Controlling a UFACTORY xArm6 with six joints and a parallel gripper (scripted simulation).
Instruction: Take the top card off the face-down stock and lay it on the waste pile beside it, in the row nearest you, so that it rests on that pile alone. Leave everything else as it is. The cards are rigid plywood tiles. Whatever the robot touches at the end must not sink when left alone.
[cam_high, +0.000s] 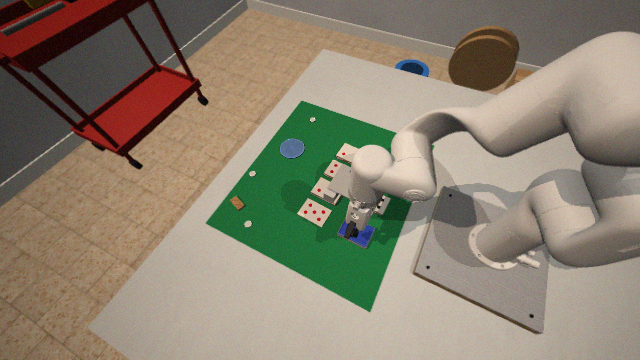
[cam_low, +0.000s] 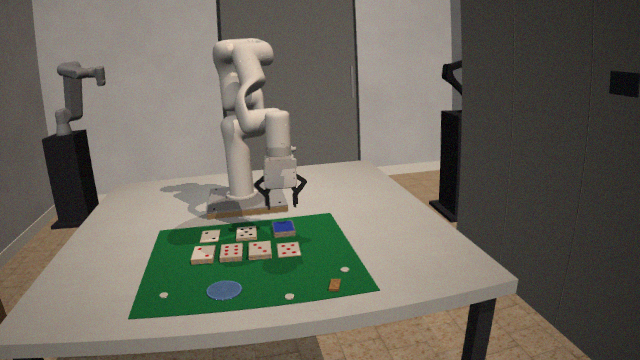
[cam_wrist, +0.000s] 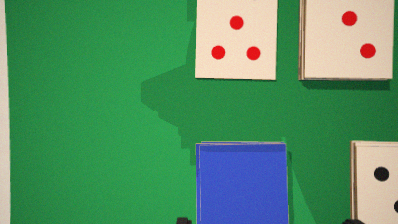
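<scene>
Now: hand 240 mm to the left of the card, 90 mm above it and 10 mm past it. From my hand the other things lie so: green mat (160 mm ahead, 120 mm to the right, 110 mm below); then wooden block (370 mm ahead, 90 mm to the left, 90 mm below).
</scene>
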